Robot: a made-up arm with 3 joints. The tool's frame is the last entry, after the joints.
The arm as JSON. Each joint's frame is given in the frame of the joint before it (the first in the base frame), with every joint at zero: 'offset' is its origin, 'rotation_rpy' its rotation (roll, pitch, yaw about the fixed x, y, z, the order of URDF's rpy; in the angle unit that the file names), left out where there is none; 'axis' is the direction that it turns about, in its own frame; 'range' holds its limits. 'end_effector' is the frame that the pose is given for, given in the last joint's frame.
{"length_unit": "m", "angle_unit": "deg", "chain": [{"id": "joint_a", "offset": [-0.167, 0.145, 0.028], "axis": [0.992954, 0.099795, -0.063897], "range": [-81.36, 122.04]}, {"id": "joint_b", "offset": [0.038, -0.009, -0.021], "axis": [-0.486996, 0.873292, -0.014], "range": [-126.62, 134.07]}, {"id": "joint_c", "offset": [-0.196, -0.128, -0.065], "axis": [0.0, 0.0, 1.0], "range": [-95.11, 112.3]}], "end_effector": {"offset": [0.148, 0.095, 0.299], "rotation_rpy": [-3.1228, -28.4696, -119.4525]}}
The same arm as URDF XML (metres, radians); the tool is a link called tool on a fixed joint. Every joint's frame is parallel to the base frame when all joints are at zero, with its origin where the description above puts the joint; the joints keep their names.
<robot name="arm">
<link name="base"/>
<link name="link1"/>
<link name="link2"/>
<link name="link3"/>
<link name="tool"/>
<joint name="joint_a" type="revolute"><parent link="base"/><child link="link1"/><origin xyz="-0.167 0.145 0.028" rpy="0 0 0"/><axis xyz="0.992954 0.099795 -0.063897"/><limit lower="-1.42" upper="2.13"/></joint>
<joint name="joint_b" type="revolute"><parent link="link1"/><child link="link2"/><origin xyz="0.038 -0.009 -0.021" rpy="0 0 0"/><axis xyz="-0.486996 0.873292 -0.014"/><limit lower="-2.2099" upper="2.34"/></joint>
<joint name="joint_c" type="revolute"><parent link="link2"/><child link="link3"/><origin xyz="-0.196 -0.128 -0.065" rpy="0 0 0"/><axis xyz="0 0 1"/><limit lower="-1.66" upper="1.96"/></joint>
<joint name="tool_joint" type="fixed"><parent link="link3"/><child link="tool"/><origin xyz="0.148 0.095 0.299" rpy="-0.0545 -0.4969 -2.0848"/></joint>
</robot>

